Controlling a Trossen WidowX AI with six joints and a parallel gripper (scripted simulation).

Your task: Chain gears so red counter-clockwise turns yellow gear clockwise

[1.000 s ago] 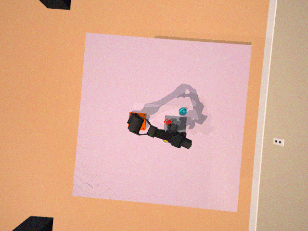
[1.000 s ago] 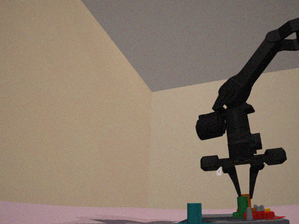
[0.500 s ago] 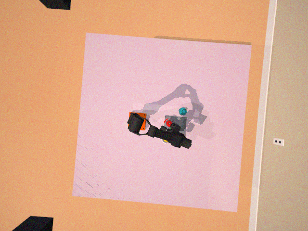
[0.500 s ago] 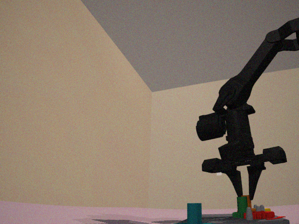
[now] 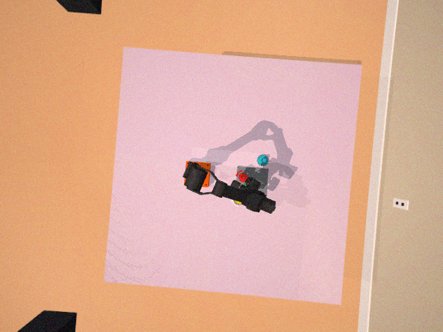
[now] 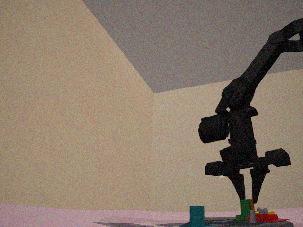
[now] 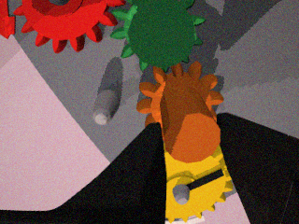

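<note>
Now: the orange gear 10 mm below my gripper tip. Also, from my gripper tip: green gear (40 mm to the left, 10 mm below, 10 mm ahead); then red gear (70 mm to the left, 20 mm below, 20 mm behind); then grey board (30 mm to the left, 30 mm below, 30 mm ahead).
</note>
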